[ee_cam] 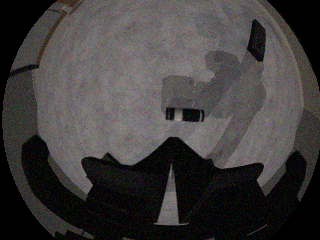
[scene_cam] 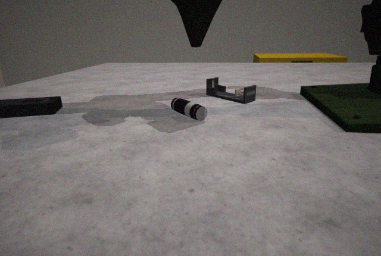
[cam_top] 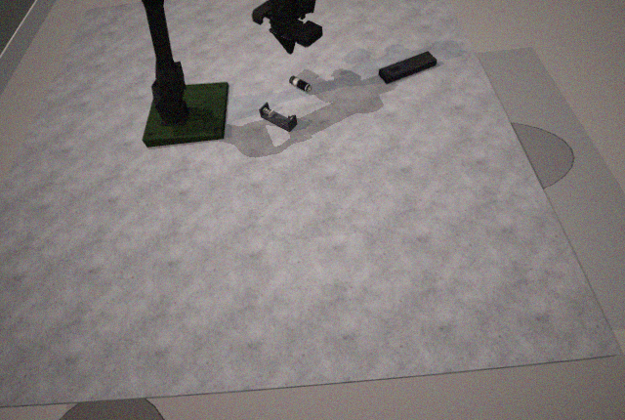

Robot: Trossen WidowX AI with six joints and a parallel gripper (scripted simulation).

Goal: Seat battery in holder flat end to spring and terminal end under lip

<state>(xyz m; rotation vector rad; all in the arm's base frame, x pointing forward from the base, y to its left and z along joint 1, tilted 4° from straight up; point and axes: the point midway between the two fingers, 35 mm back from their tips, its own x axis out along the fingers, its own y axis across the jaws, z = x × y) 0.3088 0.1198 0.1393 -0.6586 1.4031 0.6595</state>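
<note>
My gripper tip is now 9 cm above the battery, 2 cm to the left of it and 2 cm short of it.
</note>
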